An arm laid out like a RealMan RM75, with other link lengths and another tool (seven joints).
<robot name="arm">
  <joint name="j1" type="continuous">
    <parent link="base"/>
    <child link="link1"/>
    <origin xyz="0 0 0.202" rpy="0 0 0"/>
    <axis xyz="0 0 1"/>
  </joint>
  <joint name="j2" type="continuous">
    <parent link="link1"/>
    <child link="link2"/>
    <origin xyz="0 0 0" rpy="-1.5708 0 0"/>
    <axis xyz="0 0 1"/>
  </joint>
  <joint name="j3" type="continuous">
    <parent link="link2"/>
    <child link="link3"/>
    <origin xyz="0 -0.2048 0" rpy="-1.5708 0 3.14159"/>
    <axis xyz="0 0 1"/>
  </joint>
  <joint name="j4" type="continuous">
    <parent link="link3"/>
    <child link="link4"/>
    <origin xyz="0 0 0" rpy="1.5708 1.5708 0"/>
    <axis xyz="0 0 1"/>
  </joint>
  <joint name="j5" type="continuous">
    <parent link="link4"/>
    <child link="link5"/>
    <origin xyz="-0.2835 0 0" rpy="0 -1.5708 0"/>
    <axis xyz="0 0 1"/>
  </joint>
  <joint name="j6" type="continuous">
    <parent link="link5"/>
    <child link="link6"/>
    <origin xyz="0 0 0" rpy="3.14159 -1.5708 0"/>
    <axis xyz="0 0 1"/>
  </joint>
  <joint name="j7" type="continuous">
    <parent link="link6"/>
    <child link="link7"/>
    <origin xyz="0.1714 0 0" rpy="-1.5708 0 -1.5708"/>
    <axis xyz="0 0 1"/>
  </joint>
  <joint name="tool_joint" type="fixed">
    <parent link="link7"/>
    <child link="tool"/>
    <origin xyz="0.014 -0.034 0.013" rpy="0 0.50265 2.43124"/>
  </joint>
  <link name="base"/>
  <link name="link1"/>
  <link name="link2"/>
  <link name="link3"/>
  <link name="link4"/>
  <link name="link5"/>
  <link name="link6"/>
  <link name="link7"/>
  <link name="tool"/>
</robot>
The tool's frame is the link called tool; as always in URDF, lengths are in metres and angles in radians. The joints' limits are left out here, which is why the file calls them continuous.
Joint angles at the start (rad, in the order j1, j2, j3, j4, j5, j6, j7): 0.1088, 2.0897, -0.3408, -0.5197, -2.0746, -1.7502, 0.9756
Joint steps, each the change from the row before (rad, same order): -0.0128, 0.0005, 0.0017, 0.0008, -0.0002, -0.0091, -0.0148; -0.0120, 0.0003, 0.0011, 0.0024, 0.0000, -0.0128, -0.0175; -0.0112, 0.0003, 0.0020, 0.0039, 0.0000, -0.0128, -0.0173; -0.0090, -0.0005, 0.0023, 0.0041, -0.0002, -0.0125, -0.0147; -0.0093, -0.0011, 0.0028, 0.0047, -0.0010, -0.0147, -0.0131; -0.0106, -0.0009, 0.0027, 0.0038, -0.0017, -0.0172, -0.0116; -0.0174, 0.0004, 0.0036, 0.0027, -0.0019, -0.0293, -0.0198; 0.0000, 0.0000, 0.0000, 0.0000, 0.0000, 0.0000, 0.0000; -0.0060, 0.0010, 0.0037, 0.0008, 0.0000, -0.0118, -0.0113; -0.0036, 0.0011, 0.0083, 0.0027, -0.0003, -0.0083, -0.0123; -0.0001, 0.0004, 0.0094, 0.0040, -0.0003, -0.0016, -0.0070; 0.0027, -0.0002, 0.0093, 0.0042, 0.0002, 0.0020, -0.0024; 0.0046, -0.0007, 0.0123, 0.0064, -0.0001, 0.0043, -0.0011; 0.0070, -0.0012, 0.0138, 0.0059, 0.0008, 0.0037, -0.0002; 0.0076, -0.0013, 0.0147, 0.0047, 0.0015, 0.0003, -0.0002; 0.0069, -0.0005, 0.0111, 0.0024, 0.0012, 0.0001, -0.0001
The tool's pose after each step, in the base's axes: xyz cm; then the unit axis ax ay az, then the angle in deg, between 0 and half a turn. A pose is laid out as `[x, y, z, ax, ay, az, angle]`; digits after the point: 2 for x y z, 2 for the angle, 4 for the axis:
[35.01, 18.37, -3.53, -0.9975, 0.0524, -0.0470, 140.60]
[35.04, 17.78, -3.55, -0.9978, 0.0488, -0.0451, 140.30]
[35.03, 17.20, -3.59, -0.9981, 0.0456, -0.0424, 139.98]
[35.01, 16.72, -3.59, -0.9983, 0.0425, -0.0393, 139.69]
[34.96, 16.19, -3.56, -0.9986, 0.0400, -0.0352, 139.47]
[34.90, 15.61, -3.51, -0.9988, 0.0379, -0.0302, 139.32]
[34.74, 14.67, -3.41, -0.9992, 0.0331, -0.0219, 138.98]
[34.74, 14.67, -3.41, -0.9992, 0.0331, -0.0219, 138.98]
[34.66, 14.34, -3.37, -0.9994, 0.0300, -0.0187, 138.59]
[34.61, 14.12, -3.34, -0.9995, 0.0277, -0.0165, 137.95]
[34.61, 14.09, -3.33, -0.9995, 0.0281, -0.0159, 137.37]
[34.63, 14.20, -3.31, -0.9994, 0.0299, -0.0158, 136.88]
[34.67, 14.39, -3.29, -0.9993, 0.0332, -0.0158, 136.29]
[34.69, 14.68, -3.21, -0.9992, 0.0358, -0.0152, 135.60]
[34.66, 14.99, -3.06, -0.9992, 0.0372, -0.0134, 134.83]
[34.62, 15.26, -2.95, -0.9992, 0.0374, -0.0120, 134.23]

